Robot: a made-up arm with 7 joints. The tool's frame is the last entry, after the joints. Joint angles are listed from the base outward.
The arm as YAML. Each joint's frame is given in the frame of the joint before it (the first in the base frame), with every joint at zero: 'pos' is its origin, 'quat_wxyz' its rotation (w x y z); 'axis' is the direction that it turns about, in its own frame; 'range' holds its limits. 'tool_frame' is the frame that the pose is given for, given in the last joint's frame.
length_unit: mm
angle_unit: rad
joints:
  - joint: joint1
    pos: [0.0, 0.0, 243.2]
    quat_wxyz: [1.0, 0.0, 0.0, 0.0]
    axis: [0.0, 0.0, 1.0]
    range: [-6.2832, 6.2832]
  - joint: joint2
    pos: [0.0, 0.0, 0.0]
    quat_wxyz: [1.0, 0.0, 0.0, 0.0]
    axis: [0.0, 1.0, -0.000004]
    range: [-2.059, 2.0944]
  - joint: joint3
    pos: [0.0, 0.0, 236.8]
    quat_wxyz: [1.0, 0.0, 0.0, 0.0]
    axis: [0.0, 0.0, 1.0]
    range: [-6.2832, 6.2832]
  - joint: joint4
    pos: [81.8, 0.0, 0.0]
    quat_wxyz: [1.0, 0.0, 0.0, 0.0]
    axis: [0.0, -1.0, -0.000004]
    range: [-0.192, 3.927]
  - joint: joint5
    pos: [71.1, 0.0, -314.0]
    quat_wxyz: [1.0, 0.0, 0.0, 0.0]
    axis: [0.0, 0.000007, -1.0]
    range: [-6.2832, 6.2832]
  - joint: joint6
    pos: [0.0, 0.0, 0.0]
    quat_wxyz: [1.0, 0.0, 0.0, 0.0]
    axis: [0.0, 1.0, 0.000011]
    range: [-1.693, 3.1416]
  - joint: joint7
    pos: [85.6, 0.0, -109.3]
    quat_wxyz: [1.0, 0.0, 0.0, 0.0]
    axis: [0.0, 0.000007, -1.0]
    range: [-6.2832, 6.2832]
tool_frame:
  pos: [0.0, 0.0, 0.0]
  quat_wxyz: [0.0, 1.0, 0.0, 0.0]
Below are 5 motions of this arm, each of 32 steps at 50 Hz.
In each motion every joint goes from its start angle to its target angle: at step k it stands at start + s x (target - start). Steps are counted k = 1, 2, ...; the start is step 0. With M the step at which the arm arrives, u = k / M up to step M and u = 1 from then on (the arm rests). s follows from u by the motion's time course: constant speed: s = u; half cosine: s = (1 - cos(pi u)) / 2; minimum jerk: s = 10 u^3 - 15 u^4 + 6 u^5.
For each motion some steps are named. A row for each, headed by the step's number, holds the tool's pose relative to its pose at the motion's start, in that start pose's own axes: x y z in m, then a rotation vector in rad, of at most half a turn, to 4 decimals.
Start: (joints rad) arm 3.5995 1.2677 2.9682 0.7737 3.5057 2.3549 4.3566
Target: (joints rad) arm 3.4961 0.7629 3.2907 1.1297 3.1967 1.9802 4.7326
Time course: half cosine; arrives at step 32
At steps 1, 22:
1: -0.0006 0.0001 -0.0004 -0.0008 -0.0014 0.0020
22: -0.1485 0.0067 -0.1546 -0.3551 -0.3923 0.6122

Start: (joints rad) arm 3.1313 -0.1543 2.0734 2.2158 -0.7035 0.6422 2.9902
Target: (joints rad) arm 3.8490 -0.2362 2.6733 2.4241 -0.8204 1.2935 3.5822
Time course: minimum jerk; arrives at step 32
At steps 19, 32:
19: -0.1592 0.1409 -0.2731 -0.6019 -0.1589 0.3402
32: -0.1664 0.1479 -0.4390 -0.9065 -0.1551 0.4240

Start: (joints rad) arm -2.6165 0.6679 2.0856 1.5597 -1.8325 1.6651 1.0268
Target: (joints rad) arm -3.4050 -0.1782 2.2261 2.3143 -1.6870 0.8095 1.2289
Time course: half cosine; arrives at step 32
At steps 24, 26, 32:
24: 0.1538 0.0570 -0.1533 -0.0540 0.8316 0.2904
26: 0.1544 0.0457 -0.1634 -0.0416 0.8912 0.2721
32: 0.1529 0.0275 -0.1743 -0.0206 0.9678 0.2397

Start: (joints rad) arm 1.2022 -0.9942 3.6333 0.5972 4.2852 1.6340 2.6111
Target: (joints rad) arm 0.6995 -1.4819 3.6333 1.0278 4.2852 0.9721 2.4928
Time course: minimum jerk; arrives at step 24
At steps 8, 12, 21, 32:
8: -0.0224 -0.0166 0.0092 -0.0061 -0.2207 0.0450
12: -0.0471 -0.0404 0.0188 0.0019 -0.5134 0.1384
21: -0.0696 -0.0796 0.0340 0.0578 -0.9537 0.3740
32: -0.0700 -0.0808 0.0346 0.0605 -0.9669 0.3835

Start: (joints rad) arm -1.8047 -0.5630 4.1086 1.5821 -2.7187 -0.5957 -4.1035
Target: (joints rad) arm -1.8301 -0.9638 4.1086 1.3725 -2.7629 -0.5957 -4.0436
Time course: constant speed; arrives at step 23
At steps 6, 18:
6: -0.0396 0.0013 0.0216 0.0830 -0.0553 0.1065
18: -0.1149 -0.0161 0.0576 0.2613 -0.1596 0.3102

